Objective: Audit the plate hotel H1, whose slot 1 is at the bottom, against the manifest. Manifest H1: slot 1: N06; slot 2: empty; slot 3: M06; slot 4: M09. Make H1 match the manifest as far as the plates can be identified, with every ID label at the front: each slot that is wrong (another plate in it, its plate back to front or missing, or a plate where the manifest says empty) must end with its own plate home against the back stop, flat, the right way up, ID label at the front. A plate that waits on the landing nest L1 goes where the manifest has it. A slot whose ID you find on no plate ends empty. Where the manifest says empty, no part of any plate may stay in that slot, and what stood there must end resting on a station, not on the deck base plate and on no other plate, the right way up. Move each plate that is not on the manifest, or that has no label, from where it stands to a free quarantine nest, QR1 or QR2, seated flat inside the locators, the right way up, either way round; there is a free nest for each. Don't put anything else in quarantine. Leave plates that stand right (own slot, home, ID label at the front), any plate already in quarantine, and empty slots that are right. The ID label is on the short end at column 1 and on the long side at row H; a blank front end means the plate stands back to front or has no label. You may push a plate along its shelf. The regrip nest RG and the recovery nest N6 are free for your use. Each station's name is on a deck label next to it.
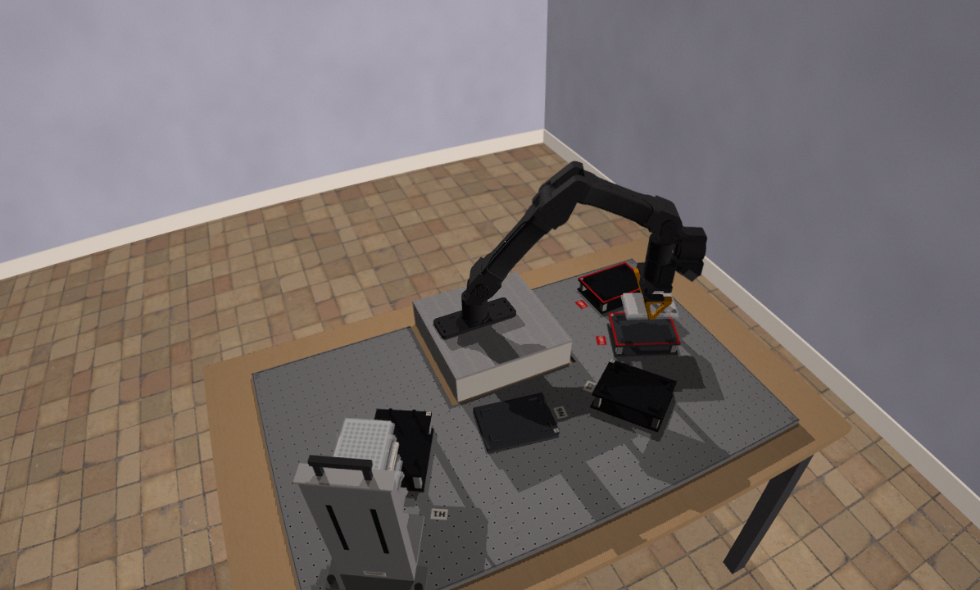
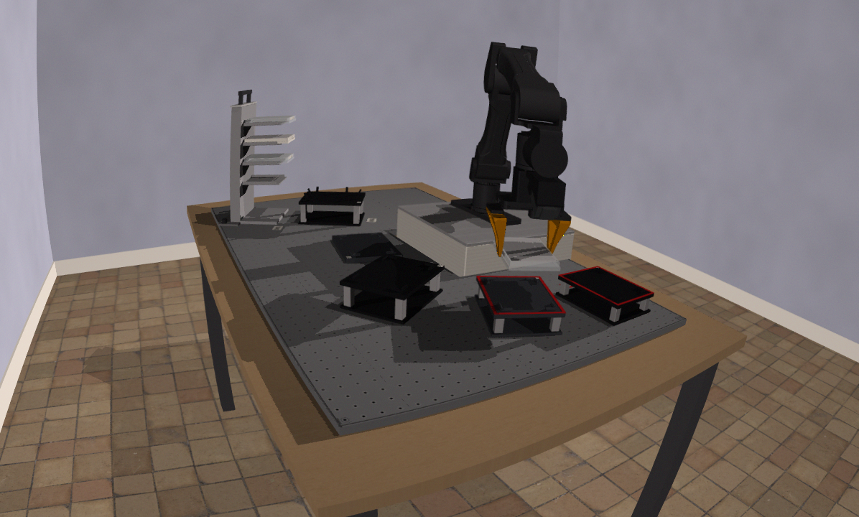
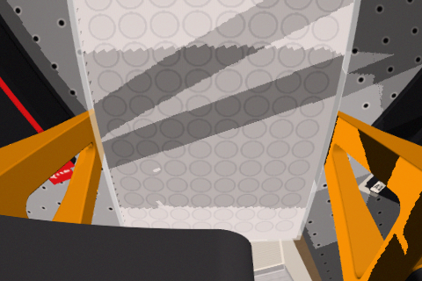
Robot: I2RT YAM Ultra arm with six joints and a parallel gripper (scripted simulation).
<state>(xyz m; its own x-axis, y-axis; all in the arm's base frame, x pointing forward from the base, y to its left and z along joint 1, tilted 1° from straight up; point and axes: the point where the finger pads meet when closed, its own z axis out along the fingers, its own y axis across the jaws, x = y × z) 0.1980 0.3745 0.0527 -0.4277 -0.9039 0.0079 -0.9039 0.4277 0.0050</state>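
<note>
Now: hand 80 mm above the red-edged quarantine nest QR1. Round my hand: N6 label: 110 mm ahead, 310 mm to the right, 110 mm below; black landing nest L1: 160 mm ahead, 150 mm to the right, 70 mm below; red-edged quarantine nest QR2: 190 mm behind, 40 mm to the left, 80 mm below.
</note>
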